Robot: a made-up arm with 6 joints. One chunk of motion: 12 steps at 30 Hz.
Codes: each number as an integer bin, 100 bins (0 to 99) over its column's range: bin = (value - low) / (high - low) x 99, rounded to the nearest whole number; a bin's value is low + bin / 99 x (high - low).
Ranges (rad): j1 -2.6..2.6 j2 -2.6..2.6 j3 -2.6..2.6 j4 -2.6..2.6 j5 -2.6..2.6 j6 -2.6..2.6
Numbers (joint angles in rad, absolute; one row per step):
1: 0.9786 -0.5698 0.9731 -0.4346 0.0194 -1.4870
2: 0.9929 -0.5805 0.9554 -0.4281 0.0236 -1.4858
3: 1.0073 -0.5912 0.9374 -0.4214 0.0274 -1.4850
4: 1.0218 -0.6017 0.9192 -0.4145 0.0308 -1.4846
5: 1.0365 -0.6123 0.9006 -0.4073 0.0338 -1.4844
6: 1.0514 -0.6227 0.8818 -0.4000 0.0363 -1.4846
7: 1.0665 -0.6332 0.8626 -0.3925 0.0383 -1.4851
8: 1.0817 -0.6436 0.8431 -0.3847 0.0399 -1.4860
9: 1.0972 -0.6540 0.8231 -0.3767 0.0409 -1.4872
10: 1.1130 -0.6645 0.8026 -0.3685 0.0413 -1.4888
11: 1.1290 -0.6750 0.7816 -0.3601 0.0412 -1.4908
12: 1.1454 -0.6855 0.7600 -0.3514 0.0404 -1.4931
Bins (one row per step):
1: 68 39 68 41 50 21
2: 68 38 68 41 50 21
3: 69 38 67 41 50 21
4: 69 38 67 42 50 21
5: 69 38 67 42 50 21
6: 70 38 66 42 50 21
7: 70 37 66 42 50 21
8: 70 37 66 42 50 21
9: 70 37 65 42 50 21
10: 71 37 65 42 50 21
11: 71 37 64 43 50 21
12: 71 36 64 43 50 21

